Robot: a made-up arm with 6 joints. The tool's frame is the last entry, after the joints. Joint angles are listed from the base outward. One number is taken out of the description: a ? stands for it. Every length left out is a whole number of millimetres.
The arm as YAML. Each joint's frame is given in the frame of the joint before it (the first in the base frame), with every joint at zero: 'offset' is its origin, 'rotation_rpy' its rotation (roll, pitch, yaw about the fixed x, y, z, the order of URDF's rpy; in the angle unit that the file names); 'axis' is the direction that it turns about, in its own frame. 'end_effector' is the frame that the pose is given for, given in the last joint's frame.
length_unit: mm
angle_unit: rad
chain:
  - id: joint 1
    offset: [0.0, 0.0, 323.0]
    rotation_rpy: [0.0, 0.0, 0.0]
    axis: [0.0, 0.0, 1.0]
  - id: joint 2
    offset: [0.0, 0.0, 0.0]
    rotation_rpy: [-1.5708, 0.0, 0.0]
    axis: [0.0, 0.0, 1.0]
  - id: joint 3
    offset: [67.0, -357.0, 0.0]
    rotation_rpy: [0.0, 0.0, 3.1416]
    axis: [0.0, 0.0, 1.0]
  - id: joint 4
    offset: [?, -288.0, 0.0]
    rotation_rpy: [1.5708, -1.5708, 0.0]
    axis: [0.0, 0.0, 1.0]
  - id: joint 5
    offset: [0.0, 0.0, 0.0]
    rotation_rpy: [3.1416, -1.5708, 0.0]
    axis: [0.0, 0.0, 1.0]
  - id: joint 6
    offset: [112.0, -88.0, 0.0]
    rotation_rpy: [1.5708, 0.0, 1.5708]
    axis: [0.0, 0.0, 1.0]
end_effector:
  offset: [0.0, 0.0, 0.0]
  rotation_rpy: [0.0, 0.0, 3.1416]
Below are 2 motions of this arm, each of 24 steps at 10 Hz.
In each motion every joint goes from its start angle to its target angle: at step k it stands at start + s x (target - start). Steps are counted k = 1, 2, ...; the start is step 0. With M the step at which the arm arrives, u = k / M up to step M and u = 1 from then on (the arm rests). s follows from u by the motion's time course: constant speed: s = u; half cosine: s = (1 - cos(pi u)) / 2; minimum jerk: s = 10 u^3 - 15 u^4 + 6 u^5.
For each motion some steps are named. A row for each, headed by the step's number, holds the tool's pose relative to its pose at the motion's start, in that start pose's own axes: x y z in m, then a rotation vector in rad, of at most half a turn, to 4 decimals.
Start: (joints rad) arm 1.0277 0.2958 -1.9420 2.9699 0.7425 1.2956
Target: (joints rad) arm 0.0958 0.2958 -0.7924 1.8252 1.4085 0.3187
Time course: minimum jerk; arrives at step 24
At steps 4, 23, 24:
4: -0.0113 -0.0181 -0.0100 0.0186 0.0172 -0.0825
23: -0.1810 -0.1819 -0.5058 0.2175 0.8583 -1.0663
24: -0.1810 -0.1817 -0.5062 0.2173 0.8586 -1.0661

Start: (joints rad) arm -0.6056 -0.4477 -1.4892 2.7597 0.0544 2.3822
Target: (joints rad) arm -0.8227 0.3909 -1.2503 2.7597 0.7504 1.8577
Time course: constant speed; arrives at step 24
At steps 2, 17, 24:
2: -0.0180 -0.0301 0.0253 0.0351 -0.0099 -0.0479
17: -0.1946 -0.2812 0.1108 0.2978 -0.0566 -0.3265
24: -0.2823 -0.3986 0.0846 0.4121 -0.0703 -0.4105

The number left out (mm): -65.0
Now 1 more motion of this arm.
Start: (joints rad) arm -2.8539 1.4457 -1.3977 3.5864 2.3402 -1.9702
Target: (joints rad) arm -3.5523 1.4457 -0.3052 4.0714 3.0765 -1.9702
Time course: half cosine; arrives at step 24
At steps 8, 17, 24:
8: 0.1282 0.0229 -0.0509 -0.1096 0.0747 -0.2891
17: 0.3457 -0.0647 -0.1471 -0.3531 0.0211 -0.8839
24: 0.3932 -0.1188 -0.1613 -0.4483 -0.0751 -1.0402

